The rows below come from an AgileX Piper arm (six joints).
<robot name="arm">
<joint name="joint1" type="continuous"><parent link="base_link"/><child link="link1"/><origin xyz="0.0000 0.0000 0.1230"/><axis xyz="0 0 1"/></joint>
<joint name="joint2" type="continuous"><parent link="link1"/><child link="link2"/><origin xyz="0.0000 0.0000 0.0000"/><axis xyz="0 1 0"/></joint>
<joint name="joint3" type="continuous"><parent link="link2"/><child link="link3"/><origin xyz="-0.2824 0.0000 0.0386"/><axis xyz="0 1 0"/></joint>
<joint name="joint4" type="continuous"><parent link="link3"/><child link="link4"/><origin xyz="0.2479 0.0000 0.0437"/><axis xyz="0.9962 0 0.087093"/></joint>
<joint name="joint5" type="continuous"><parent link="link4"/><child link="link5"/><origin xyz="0.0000 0.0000 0.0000"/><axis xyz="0 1 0"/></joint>
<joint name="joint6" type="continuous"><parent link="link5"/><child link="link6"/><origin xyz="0.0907 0.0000 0.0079"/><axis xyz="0.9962 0 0.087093"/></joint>
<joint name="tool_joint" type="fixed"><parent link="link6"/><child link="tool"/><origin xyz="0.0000 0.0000 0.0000" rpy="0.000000 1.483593 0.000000"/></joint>
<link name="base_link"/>
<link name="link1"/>
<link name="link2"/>
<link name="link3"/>
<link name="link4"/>
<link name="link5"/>
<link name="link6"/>
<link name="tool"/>
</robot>
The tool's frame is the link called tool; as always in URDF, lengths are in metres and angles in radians. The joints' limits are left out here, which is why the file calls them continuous.
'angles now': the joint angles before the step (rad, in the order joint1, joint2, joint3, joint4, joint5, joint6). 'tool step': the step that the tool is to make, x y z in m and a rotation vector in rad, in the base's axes. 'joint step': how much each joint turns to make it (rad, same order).
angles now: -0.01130 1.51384 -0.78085 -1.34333 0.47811 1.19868
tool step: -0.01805 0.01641 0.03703 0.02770 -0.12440 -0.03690
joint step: 0.07945 -0.13603 0.00000 0.06403 0.08402 0.02267
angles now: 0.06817 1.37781 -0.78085 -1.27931 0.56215 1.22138
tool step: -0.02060 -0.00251 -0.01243 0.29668 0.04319 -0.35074
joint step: -0.00122 -0.01437 0.00000 0.37562 0.16003 0.06931
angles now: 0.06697 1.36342 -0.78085 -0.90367 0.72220 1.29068
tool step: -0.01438 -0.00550 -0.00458 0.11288 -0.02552 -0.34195
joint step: -0.00002 0.00090 0.00002 0.08137 0.16705 0.25857
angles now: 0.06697 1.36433 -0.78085 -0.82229 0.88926 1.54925
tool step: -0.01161 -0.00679 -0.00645 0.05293 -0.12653 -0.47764
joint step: 0.00001 0.03022 0.00003 0.01337 0.18154 0.46501
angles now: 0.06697 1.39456 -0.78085 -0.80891 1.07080 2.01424
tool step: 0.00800 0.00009 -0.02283 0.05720 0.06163 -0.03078
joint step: -0.02002 0.08353 0.00157 0.05566 -0.03563 0.00244
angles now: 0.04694 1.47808 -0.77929 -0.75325 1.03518 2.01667
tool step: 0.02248 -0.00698 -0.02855 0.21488 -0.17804 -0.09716
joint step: -0.09496 0.08834 0.00001 0.11571 -0.28667 0.09118
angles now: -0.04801 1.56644 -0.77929 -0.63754 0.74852 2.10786
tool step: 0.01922 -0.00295 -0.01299 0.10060 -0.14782 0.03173
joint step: -0.04621 0.05322 0.00000 0.02237 -0.23407 0.01105
